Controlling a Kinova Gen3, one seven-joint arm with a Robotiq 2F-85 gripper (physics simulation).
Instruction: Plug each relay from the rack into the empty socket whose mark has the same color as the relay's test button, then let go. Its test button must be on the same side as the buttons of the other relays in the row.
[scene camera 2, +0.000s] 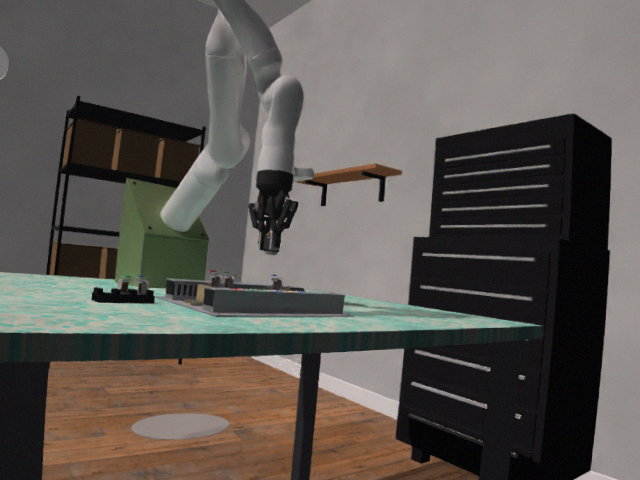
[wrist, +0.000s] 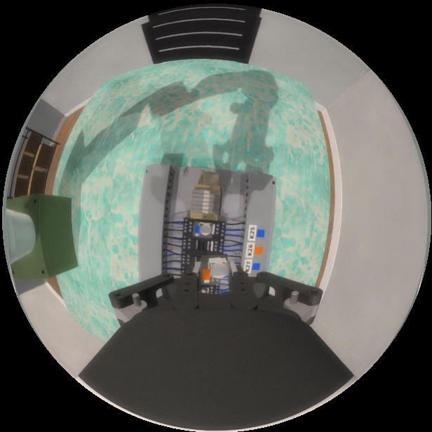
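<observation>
My gripper is shut on a relay with an orange test button, held upright well above the socket panel. Its button is at the left in the wrist view, like the button of the blue-button relay seated beside K25. The socket beside K26 with its orange mark looks empty. K27 has a blue mark; lower sockets are hidden by the gripper. A red-button relay and a green-button relay stand in the panel. The black rack holds green-button and blue-button relays.
Tan and grey terminal blocks stand at the row's upper end in the wrist view. Wire ducts run along both sides. The green robot pedestal stands behind the rack. A black drawer cabinet stands beyond the table.
</observation>
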